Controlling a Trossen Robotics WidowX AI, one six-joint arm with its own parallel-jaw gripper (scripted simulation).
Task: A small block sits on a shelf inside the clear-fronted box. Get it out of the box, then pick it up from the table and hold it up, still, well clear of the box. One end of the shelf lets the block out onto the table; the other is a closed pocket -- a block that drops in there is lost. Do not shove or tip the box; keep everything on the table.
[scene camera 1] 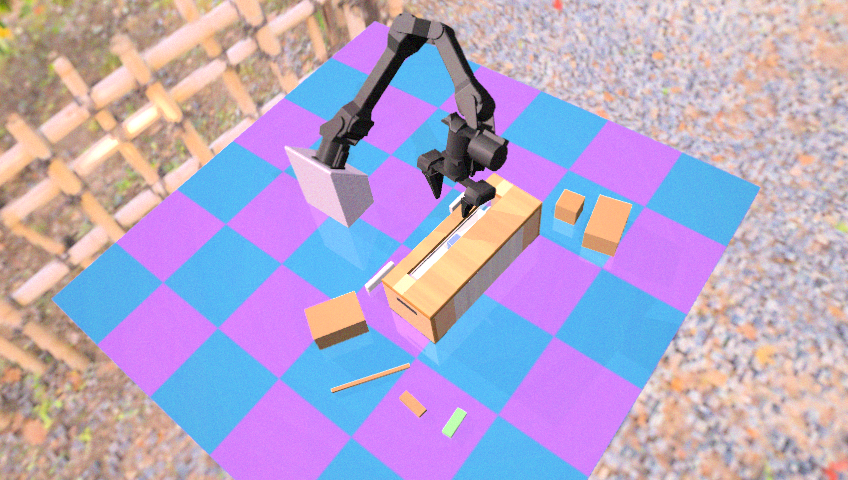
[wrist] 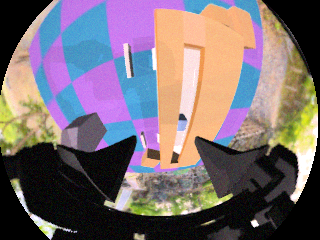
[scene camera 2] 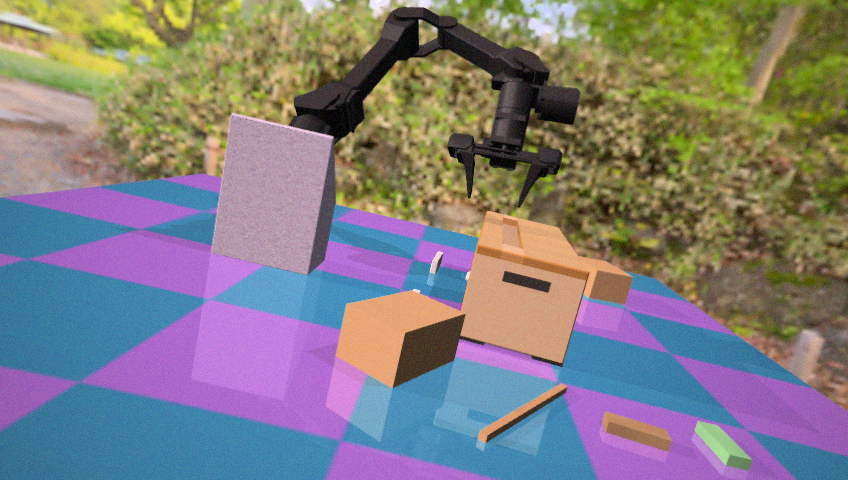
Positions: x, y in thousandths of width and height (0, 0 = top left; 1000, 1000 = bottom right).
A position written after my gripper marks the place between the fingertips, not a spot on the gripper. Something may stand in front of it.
My gripper shows in scene camera 1 (531, 432), in the wrist view (520, 581) and in scene camera 2 (582, 422). A wooden box shows in scene camera 1 (510, 599), in the wrist view (620, 256) and in scene camera 2 (621, 622).
